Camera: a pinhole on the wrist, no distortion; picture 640 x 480 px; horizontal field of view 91.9 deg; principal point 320.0 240.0 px. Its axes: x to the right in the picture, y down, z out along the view. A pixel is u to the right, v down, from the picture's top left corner.
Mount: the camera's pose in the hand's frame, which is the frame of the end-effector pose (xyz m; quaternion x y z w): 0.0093 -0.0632 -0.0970 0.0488 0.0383 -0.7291 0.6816
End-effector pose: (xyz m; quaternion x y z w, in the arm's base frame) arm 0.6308 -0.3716 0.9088 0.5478 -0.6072 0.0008 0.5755
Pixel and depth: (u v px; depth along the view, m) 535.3 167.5 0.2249
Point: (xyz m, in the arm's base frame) 0.7026 -0.4971 0.6801
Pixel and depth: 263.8 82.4 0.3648
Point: 0.4144 -0.4361 0.6737
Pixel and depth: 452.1 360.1 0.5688
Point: 0.6356 -0.9392 0.6578
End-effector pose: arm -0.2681 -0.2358 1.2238 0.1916 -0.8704 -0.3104 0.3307
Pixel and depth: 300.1 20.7 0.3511
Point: -0.2615 -0.0494 0.9197
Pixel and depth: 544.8 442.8 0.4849
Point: -0.6519 -0.6134 0.8267
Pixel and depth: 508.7 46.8 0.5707
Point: -0.2346 -0.1890 0.4992
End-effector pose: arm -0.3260 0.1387 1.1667 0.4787 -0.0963 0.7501 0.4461
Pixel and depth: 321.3 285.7 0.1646
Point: -0.2231 0.1682 1.2017
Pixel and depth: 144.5 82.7 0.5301
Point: -0.1403 -0.3796 1.2614
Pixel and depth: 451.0 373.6 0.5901
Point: 0.2357 0.2449 1.4841
